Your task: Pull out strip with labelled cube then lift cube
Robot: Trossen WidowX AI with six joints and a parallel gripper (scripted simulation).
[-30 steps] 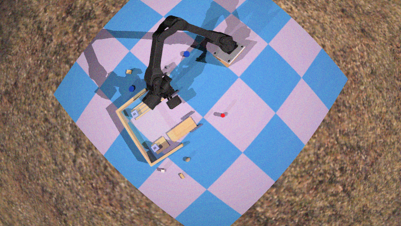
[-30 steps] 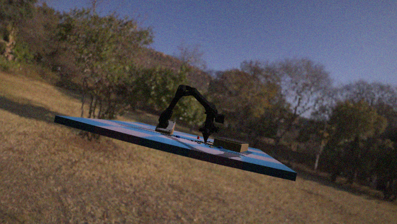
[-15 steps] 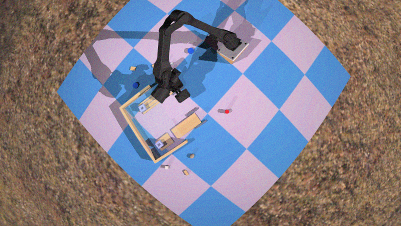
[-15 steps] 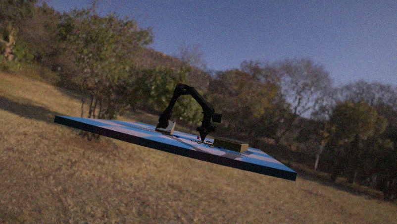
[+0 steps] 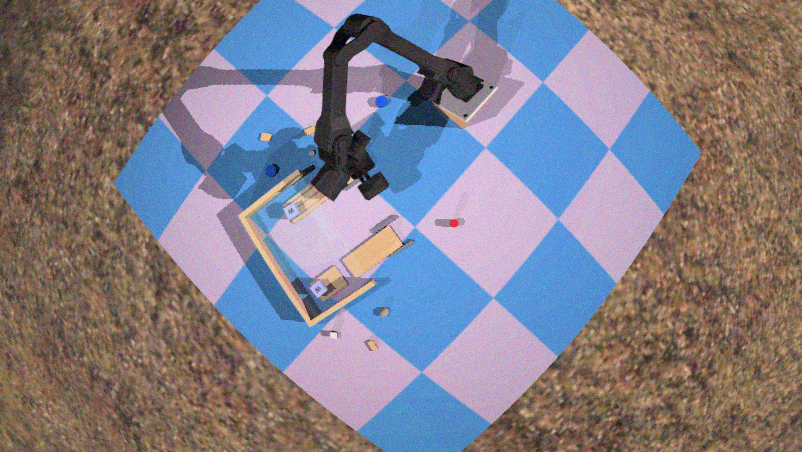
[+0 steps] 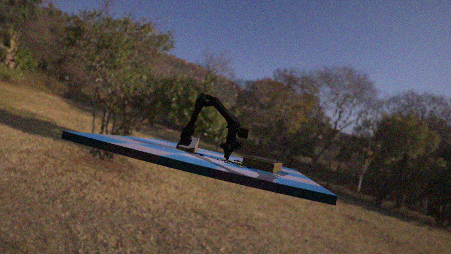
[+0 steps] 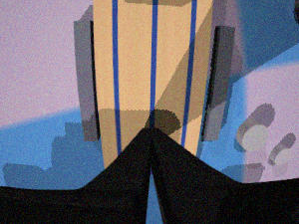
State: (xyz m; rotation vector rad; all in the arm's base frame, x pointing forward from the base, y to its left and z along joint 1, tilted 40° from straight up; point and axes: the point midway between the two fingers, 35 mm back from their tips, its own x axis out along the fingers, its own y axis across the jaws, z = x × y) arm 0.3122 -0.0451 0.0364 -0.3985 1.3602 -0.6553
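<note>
Right now the strip is 90 mm ahead of my gripper tip and 20 mm to the right of it.
</note>
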